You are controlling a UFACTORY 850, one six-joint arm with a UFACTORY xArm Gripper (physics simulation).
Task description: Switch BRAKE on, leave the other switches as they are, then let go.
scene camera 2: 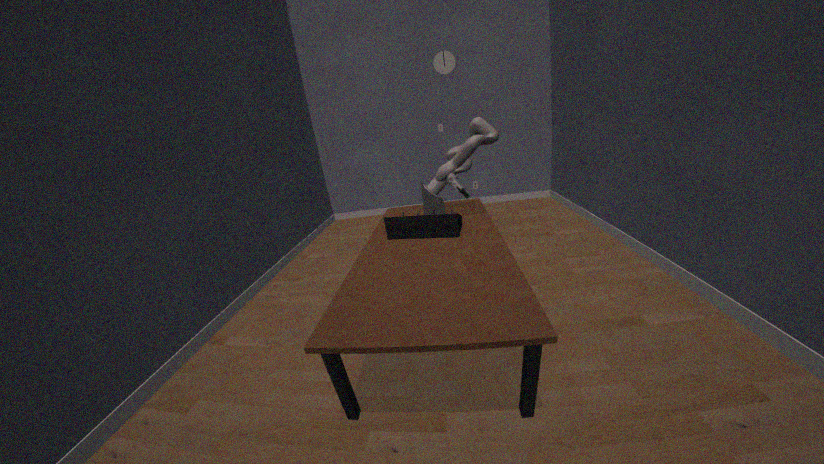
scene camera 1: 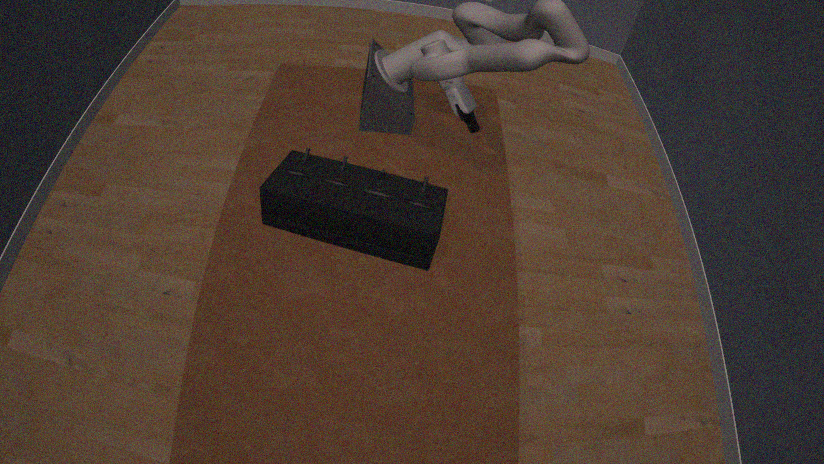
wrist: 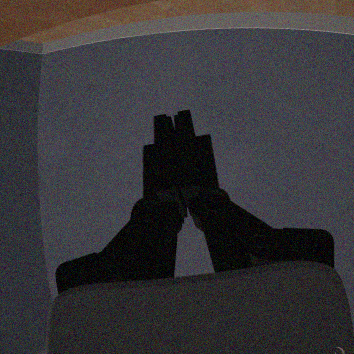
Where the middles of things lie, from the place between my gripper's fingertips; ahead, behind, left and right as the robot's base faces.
The black switch box [scene camera 1: 393,219] lies 25 cm ahead of my hand, 37 cm to the right of it and 6 cm below it.
